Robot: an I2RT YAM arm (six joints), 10 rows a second.
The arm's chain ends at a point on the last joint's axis. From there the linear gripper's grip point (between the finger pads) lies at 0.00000 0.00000 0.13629 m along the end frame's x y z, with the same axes.
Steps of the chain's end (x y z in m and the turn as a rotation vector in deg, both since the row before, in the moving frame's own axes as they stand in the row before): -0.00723 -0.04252 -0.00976 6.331 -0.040 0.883; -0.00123 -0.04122 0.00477 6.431 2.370 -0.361; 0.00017 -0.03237 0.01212 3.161 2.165 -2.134; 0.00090 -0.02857 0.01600 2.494 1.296 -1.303; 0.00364 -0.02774 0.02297 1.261 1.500 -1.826; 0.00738 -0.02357 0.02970 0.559 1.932 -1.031; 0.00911 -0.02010 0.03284 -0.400 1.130 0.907
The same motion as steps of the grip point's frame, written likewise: -0.00721 -0.05755 -0.01059 6.331 -0.040 0.883; 0.00435 -0.05650 0.00380 6.431 2.370 -0.361; 0.00517 -0.03998 0.01182 3.161 2.165 -2.134; 0.00391 -0.03453 0.01584 2.494 1.296 -1.303; 0.00716 -0.03080 0.02289 1.261 1.500 -1.826; 0.01196 -0.02494 0.02962 0.559 1.932 -1.031; 0.01179 -0.01913 0.03281 -0.400 1.130 0.907
